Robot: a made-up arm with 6 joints. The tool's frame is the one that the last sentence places.
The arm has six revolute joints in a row. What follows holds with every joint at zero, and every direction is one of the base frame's.
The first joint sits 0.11 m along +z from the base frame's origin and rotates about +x.
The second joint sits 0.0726 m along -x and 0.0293 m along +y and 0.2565 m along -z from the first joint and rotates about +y.
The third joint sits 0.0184 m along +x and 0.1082 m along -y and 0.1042 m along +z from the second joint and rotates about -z.
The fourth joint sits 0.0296 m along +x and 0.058 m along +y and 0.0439 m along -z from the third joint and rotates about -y.
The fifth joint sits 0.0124 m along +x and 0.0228 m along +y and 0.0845 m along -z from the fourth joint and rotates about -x.
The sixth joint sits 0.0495 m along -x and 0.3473 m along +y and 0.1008 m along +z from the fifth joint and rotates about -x.
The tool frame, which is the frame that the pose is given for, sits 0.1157 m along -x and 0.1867 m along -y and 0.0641 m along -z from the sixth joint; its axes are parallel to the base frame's.
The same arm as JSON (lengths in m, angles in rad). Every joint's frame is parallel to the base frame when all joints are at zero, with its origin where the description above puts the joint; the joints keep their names.
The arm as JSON. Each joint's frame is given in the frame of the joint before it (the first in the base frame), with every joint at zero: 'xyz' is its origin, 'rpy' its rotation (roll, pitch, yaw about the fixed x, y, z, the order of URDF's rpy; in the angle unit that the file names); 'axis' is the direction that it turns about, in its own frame. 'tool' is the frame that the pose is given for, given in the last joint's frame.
{
  "units": {
    "length": "m",
    "angle": "rad"
  },
  "joints": [
    {
      "name": "joint 1",
      "type": "revolute",
      "origin": {
        "xyz": [
          0.0,
          0.0,
          0.11
        ],
        "rpy": [
          0.0,
          0.0,
          0.0
        ]
      },
      "axis": [
        1.0,
        0.0,
        0.0
      ]
    },
    {
      "name": "joint 2",
      "type": "revolute",
      "origin": {
        "xyz": [
          -0.0726,
          0.0293,
          -0.2565
        ],
        "rpy": [
          0.0,
          0.0,
          0.0
        ]
      },
      "axis": [
        0.0,
        1.0,
        0.0
      ]
    },
    {
      "name": "joint 3",
      "type": "revolute",
      "origin": {
        "xyz": [
          0.0184,
          -0.1082,
          0.1042
        ],
        "rpy": [
          0.0,
          0.0,
          0.0
        ]
      },
      "axis": [
        0.0,
        0.0,
        -1.0
      ]
    },
    {
      "name": "joint 4",
      "type": "revolute",
      "origin": {
        "xyz": [
          0.0296,
          0.058,
          -0.0439
        ],
        "rpy": [
          0.0,
          0.0,
          0.0
        ]
      },
      "axis": [
        0.0,
        -1.0,
        0.0
      ]
    },
    {
      "name": "joint 5",
      "type": "revolute",
      "origin": {
        "xyz": [
          0.0124,
          0.0228,
          -0.0845
        ],
        "rpy": [
          0.0,
          0.0,
          0.0
        ]
      },
      "axis": [
        -1.0,
        0.0,
        0.0
      ]
    },
    {
      "name": "joint 6",
      "type": "revolute",
      "origin": {
        "xyz": [
          -0.0495,
          0.3473,
          0.1008
        ],
        "rpy": [
          0.0,
          0.0,
          0.0
        ]
      },
      "axis": [
        -1.0,
        0.0,
        0.0
      ]
    }
  ],
  "tool": {
    "origin": {
      "xyz": [
        -0.1157,
        -0.1867,
        -0.0641
      ],
      "rpy": [
        0.0,
        0.0,
        0.0
      ]
    }
  }
}

